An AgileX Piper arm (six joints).
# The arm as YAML. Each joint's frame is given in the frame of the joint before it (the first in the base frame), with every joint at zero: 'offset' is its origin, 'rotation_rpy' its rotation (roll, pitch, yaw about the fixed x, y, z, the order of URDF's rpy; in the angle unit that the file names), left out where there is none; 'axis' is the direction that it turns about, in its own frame. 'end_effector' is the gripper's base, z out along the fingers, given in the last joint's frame.
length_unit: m
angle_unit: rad
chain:
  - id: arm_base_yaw
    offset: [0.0, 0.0, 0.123]
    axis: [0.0, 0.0, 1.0]
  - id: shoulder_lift
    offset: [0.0, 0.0, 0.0]
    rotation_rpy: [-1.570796, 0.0, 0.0]
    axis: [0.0, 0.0, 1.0]
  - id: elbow
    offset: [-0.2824, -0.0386, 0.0]
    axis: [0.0, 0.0, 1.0]
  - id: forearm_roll
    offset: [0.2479, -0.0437, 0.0]
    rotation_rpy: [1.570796, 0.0, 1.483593]
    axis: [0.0, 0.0, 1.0]
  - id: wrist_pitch
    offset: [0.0, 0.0, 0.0]
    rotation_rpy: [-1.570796, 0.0, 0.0]
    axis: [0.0, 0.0, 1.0]
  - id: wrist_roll
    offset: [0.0, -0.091, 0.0]
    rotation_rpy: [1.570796, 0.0, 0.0]
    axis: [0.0, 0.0, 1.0]
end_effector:
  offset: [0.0, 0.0, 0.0]
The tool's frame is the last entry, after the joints.
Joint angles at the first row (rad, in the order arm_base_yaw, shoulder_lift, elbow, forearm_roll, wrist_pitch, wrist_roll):
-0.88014 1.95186 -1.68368 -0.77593 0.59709 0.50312
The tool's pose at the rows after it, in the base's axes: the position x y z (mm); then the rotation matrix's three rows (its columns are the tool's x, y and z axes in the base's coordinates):
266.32 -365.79 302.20; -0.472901 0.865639 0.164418; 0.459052 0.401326 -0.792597; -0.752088 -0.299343 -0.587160
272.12 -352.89 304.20; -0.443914 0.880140 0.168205; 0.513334 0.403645 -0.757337; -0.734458 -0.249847 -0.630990
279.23 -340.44 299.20; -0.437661 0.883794 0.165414; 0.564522 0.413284 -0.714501; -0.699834 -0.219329 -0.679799
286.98 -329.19 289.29; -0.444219 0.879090 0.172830; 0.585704 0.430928 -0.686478; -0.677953 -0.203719 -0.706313
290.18 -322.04 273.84; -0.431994 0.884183 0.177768; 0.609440 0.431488 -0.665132; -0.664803 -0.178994 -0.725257
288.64 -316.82 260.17; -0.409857 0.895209 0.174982; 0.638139 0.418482 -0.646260; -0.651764 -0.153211 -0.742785
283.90 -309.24 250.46; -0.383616 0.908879 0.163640; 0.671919 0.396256 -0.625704; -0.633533 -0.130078 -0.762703
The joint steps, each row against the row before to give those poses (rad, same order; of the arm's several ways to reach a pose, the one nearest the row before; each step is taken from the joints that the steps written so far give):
0.01728 -0.02157 0.00000 0.07971 0.05755 0.01633
0.02728 -0.01559 0.00003 0.06818 0.05590 0.00002
0.02935 -0.00462 0.00925 0.05312 0.05100 -0.00005
0.02926 -0.00244 0.03357 0.01453 0.00402 0.01990
0.01489 0.00002 0.05490 -0.00190 -0.02824 0.05051
0.00438 -0.00448 0.05551 -0.00194 -0.02578 0.05247
0.00434 -0.01713 0.05810 0.00212 -0.00886 0.05072

